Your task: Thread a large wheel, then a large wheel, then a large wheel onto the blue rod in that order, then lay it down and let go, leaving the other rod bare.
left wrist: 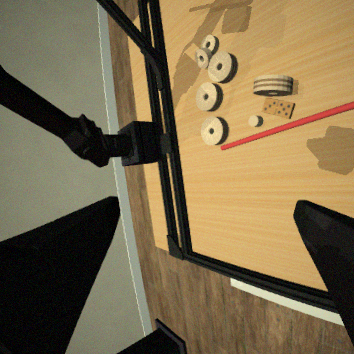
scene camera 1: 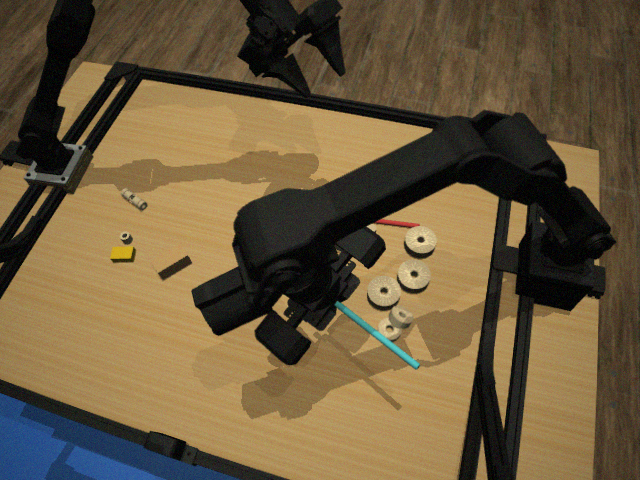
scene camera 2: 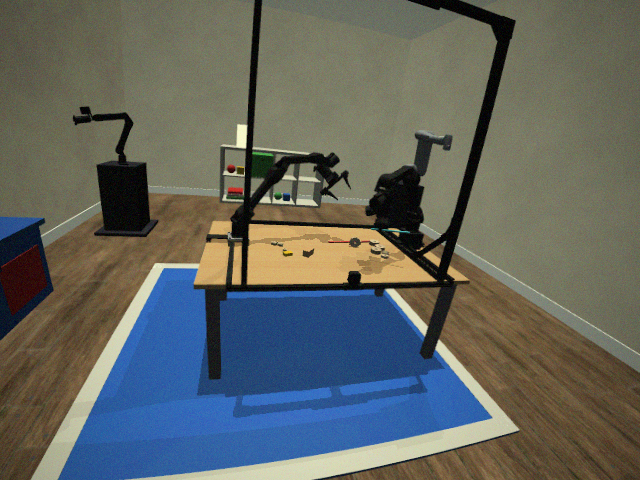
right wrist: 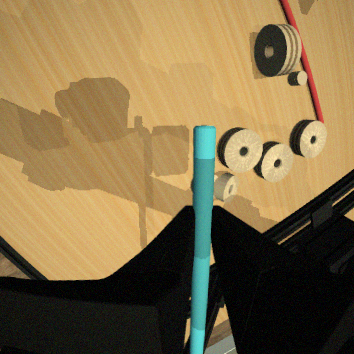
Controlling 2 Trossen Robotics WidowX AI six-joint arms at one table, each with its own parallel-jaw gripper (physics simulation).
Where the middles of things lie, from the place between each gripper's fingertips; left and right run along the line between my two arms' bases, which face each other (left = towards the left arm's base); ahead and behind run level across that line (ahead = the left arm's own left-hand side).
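The blue rod [scene camera 1: 404, 356] sits 40 mm to the right of my right hand, 10 mm above it and 20 mm behind it. As for the dark block [scene camera 1: 175, 259], measured from that same right hand it is 60 mm ahead, 320 mm to the left and 140 mm below.
Counting from my left hand instead, I find the blue rod 32 cm behind, 14 cm to the right and 9 cm below. The dark block is 24 cm behind my left hand, 23 cm to the left of it and 24 cm below it.
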